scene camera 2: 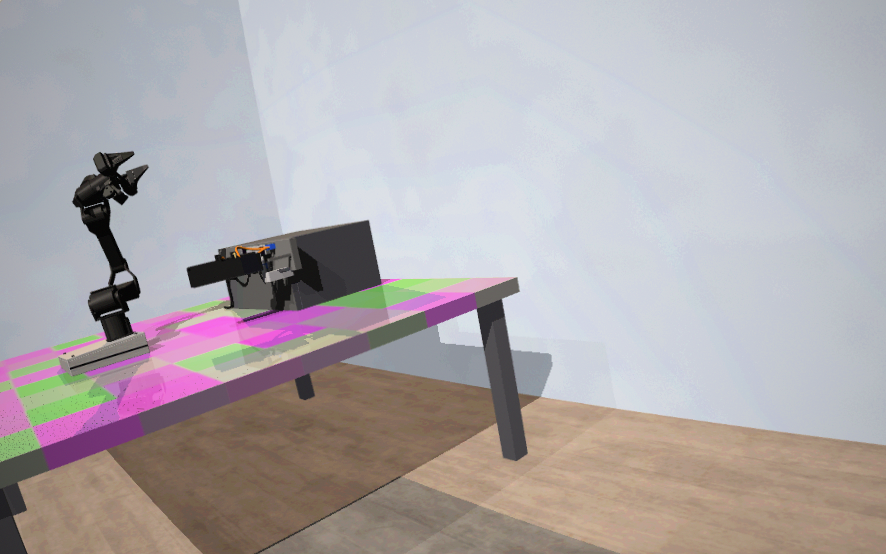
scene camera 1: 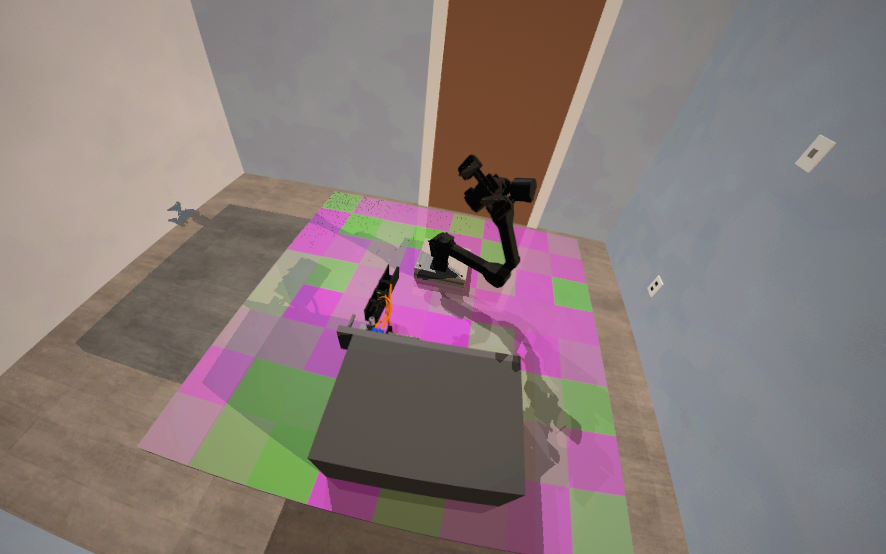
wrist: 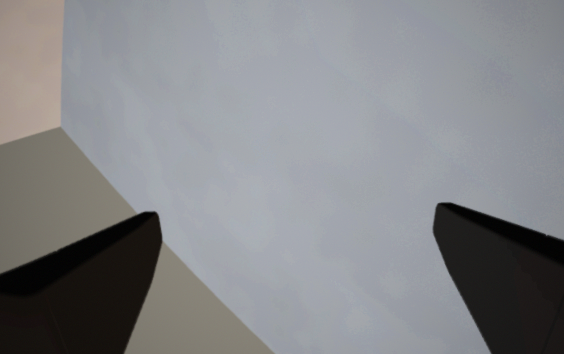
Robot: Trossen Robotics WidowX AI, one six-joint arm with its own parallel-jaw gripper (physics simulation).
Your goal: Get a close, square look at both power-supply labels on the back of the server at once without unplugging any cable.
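Where they show: gripper, between the fingertips: [scene camera 2: 141,159] [scene camera 1: 469,187] [wrist: 298,222]; arm's base, origin of its link: [scene camera 2: 119,337] [scene camera 1: 439,265].
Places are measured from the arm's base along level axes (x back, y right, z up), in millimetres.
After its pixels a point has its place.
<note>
The dark grey server [scene camera 1: 418,418] {x -651, y -70, z 159 mm} [scene camera 2: 336,261] {x -634, y 136, z 59 mm} rests on the table with its back towards the arm's base. A black hinged arm [scene camera 1: 376,307] {x -375, y 122, z 144 mm} [scene camera 2: 215,270] {x -258, y 149, z 120 mm} sticks out from its back, with orange cables [scene camera 1: 390,301] {x -359, y 85, z 165 mm} [scene camera 2: 243,248] {x -376, y 81, z 157 mm} running along it to a blue connector [scene camera 1: 377,330] {x -451, y 89, z 151 mm} [scene camera 2: 271,246] {x -451, y 106, z 145 mm}. A pale grey part [scene camera 2: 279,275] {x -430, y 163, z 65 mm} shows beside the black arm. The power-supply labels cannot be made out in any view. My gripper [scene camera 1: 494,180] [scene camera 2: 139,161] {x -184, y -67, z 465 mm} [wrist: 298,222] {x -184, y -67, z 465 mm} is open and empty, raised high above the table, apart from the server. The wrist view shows walls and a plain ceiling-like surface.
The arm's pale base [scene camera 1: 423,277] {x -50, y 50, z -36 mm} [scene camera 2: 107,356] {x 57, y 91, z -26 mm} stands on the pink and green checkered table [scene camera 1: 584,401] {x -419, y -567, z -48 mm} [scene camera 2: 392,295] {x -655, y 357, z -48 mm}, beyond the server's back in scene camera 1. A brown door [scene camera 1: 516,84] is behind the arm. A blue-grey wall [scene camera 1: 751,326] flanks the table.
</note>
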